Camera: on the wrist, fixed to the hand. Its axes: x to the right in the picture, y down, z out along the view.
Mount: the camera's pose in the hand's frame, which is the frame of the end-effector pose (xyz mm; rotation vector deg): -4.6 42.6 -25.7 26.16 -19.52 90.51
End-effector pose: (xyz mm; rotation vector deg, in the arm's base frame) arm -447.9 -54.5 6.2 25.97 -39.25 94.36
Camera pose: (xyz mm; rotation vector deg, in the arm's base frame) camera -486.7 -44.9 -23.8 -24.88 45.75 -150.68
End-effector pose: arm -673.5 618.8 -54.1 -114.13 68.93 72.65
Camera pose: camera -699.4 580.1 -36.1 -10.31 150.22 87.38
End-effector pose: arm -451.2 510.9 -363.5 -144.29 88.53 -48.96
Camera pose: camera -499.5 499.5 -357.9 -32.48 119.59 -19.81
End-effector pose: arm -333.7 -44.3 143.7 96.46 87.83 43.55
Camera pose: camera -331.2 -47.0 193.5 -174.02 9.90 -41.48
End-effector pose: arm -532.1 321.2 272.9 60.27 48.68 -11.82
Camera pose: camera -525.9 363.1 299.4 100.80 -29.16 44.35
